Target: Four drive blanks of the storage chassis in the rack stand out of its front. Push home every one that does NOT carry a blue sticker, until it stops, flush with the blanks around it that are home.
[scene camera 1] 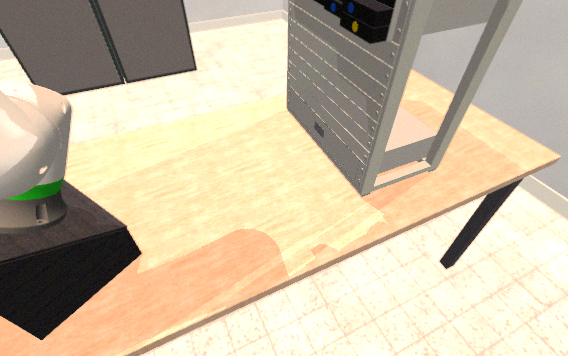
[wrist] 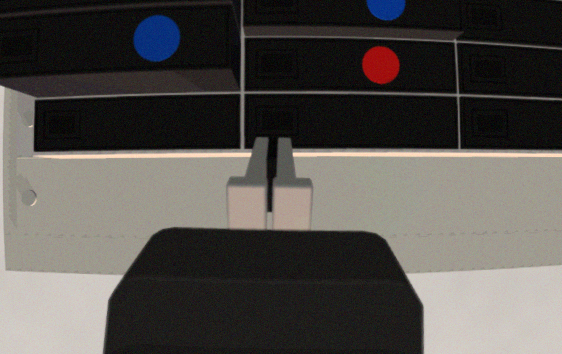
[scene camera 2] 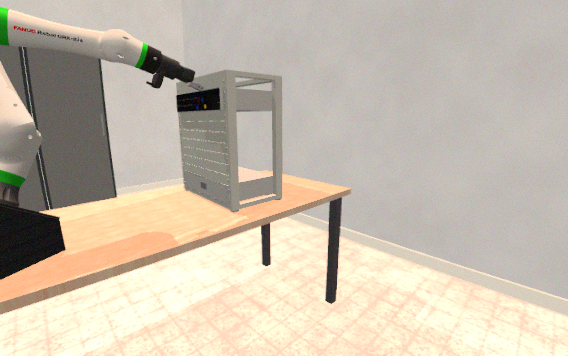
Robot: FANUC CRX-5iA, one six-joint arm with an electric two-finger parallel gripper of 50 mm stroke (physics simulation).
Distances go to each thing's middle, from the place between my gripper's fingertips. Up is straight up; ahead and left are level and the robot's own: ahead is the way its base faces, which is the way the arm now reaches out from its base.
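Scene:
With the red-stickered blank (wrist: 271,64) as the reference, my gripper is 50 mm above it, 50 mm to the right of it and still 60 mm short of it. Counting from my hand instead, I find the yellow-stickered blank (scene camera 1: 371,35) 80 mm below, 50 mm ahead and 60 mm to the right. The grey rack (scene camera 1: 346,93) sits 230 mm below my hand, 120 mm ahead of it and 130 mm to the left of it.

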